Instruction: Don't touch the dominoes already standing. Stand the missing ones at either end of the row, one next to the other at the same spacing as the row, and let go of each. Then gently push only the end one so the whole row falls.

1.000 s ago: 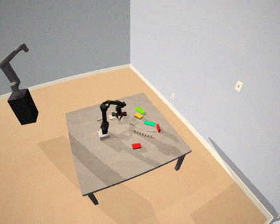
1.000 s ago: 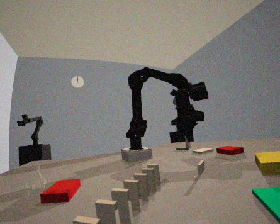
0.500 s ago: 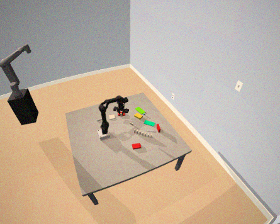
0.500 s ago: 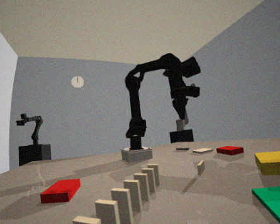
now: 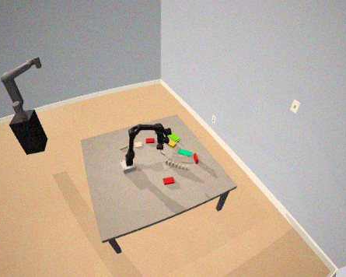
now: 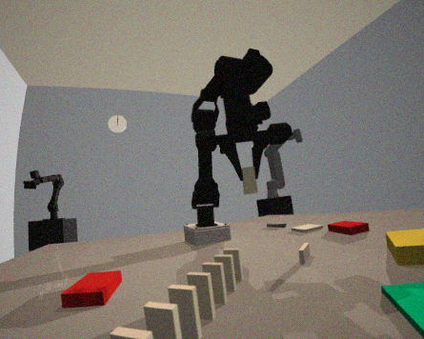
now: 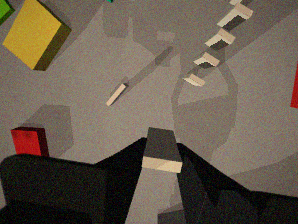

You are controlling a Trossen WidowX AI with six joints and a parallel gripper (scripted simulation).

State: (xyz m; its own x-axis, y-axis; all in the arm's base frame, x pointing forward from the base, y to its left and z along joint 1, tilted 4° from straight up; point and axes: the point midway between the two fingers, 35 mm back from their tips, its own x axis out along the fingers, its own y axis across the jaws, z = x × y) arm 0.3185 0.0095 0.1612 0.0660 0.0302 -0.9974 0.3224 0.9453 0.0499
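My gripper tip is now 19 cm to the right of the yellow block, 17 cm short of it and 15 cm above it. From my gripper tip the other things lie so: lime slab (31 cm to the left, 23 cm ahead, 16 cm below); teal cube (26 cm ahead, 21 cm to the left, 15 cm below); green slab (27 cm ahead, 16 cm below, 3 cm to the left).
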